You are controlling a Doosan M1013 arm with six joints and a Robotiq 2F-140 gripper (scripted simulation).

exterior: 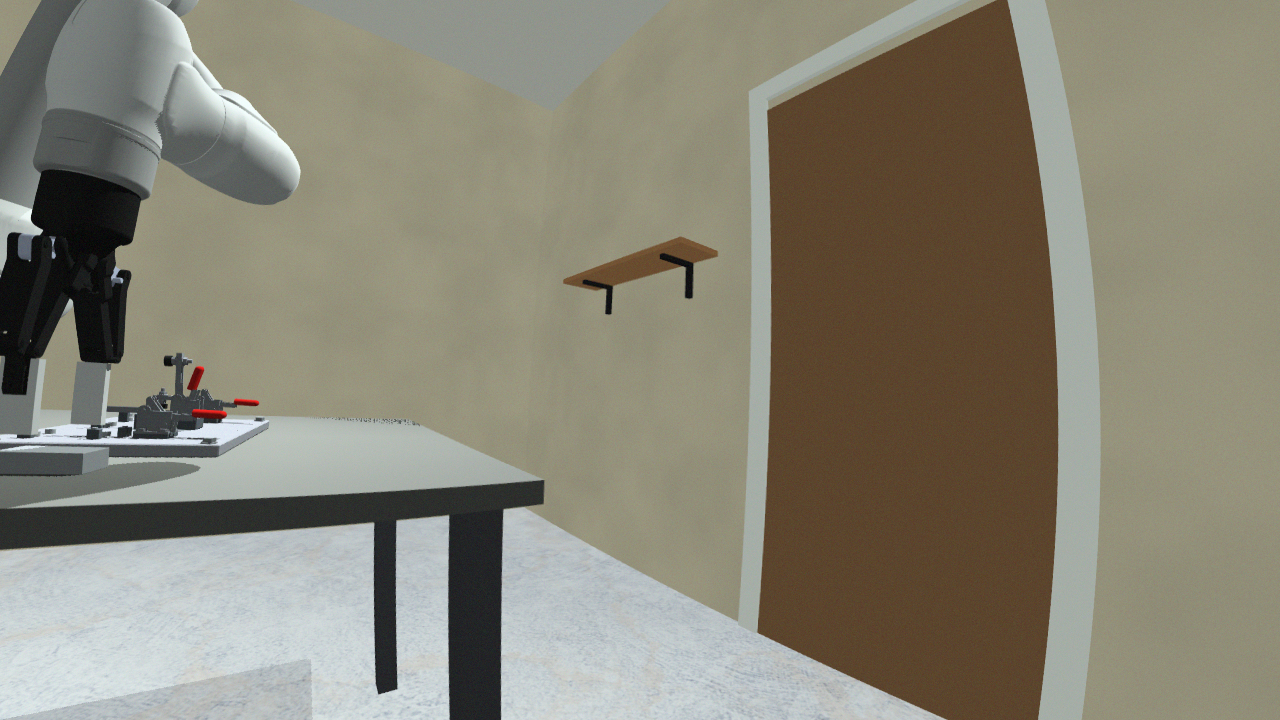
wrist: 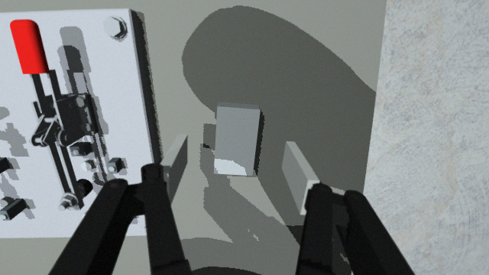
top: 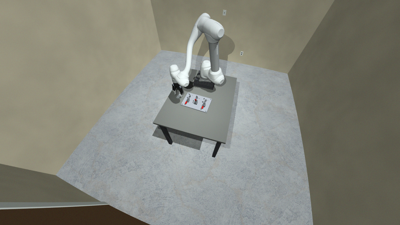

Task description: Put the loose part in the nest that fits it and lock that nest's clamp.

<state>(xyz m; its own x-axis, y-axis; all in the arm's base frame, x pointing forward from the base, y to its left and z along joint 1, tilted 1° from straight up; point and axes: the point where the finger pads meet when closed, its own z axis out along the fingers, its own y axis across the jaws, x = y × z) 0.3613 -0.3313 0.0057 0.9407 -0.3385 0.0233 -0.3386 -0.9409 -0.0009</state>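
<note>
Now: hand 60 mm above the grey block part. From my hand the other things lie so: white fixture plate 60 mm ahead, 250 mm to the left, 60 mm below.
</note>
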